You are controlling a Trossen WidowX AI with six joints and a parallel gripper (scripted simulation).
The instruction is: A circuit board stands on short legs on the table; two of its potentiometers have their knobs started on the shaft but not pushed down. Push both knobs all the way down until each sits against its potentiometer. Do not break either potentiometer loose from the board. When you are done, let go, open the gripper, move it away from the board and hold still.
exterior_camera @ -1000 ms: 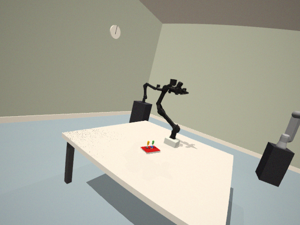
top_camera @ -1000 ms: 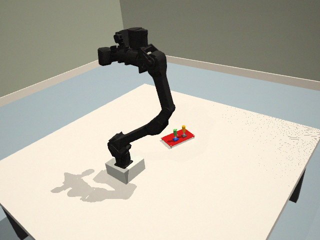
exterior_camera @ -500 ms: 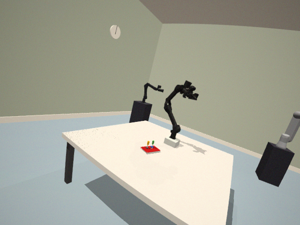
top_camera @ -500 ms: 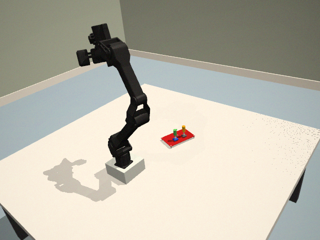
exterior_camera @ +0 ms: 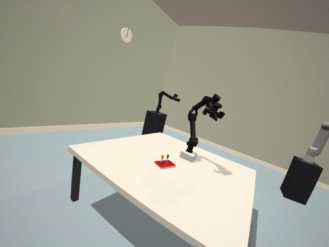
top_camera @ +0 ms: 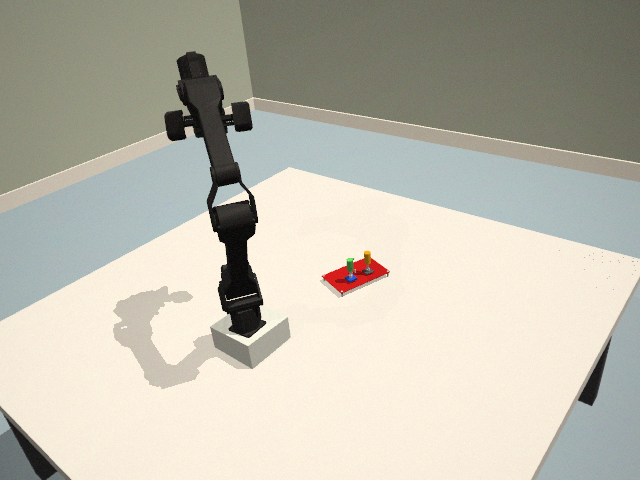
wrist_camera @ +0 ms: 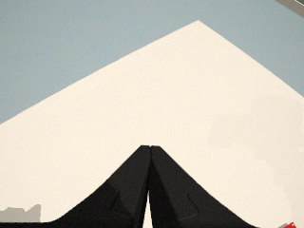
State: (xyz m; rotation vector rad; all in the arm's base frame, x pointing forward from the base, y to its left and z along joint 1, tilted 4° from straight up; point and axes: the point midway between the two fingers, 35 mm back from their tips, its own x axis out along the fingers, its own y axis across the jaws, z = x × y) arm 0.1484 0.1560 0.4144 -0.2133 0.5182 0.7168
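My gripper tip is now 140 mm short of the green knob, 270 mm to the left of it and 380 mm above it. Round my gripper tip: orange knob 190 mm ahead, 290 mm to the right, 380 mm below.
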